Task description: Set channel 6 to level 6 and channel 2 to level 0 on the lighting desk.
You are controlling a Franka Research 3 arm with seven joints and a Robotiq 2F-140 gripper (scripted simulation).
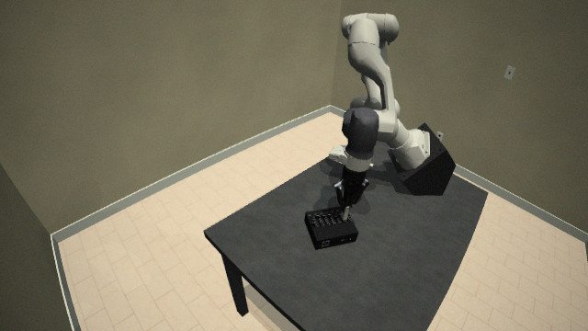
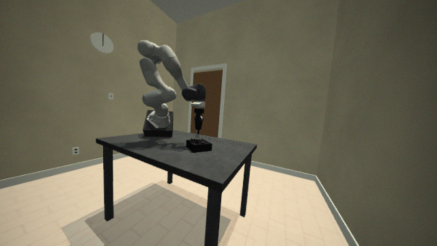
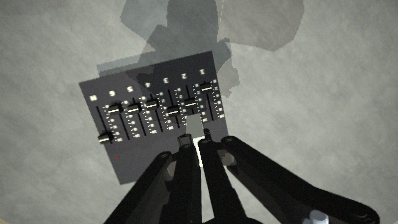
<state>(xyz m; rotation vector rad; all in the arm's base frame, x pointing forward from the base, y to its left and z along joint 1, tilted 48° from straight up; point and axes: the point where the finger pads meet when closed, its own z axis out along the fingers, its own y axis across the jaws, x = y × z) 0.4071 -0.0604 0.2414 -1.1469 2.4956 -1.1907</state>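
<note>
The channel 2 cap is 20 mm behind my hand, 20 mm to the right of it and 40 mm below it. The rest, counted from my hand: channel 1 cap: 40 mm behind, 10 mm to the right, 40 mm below; then channel 6 cap: 30 mm ahead, 90 mm to the right, 40 mm below.
</note>
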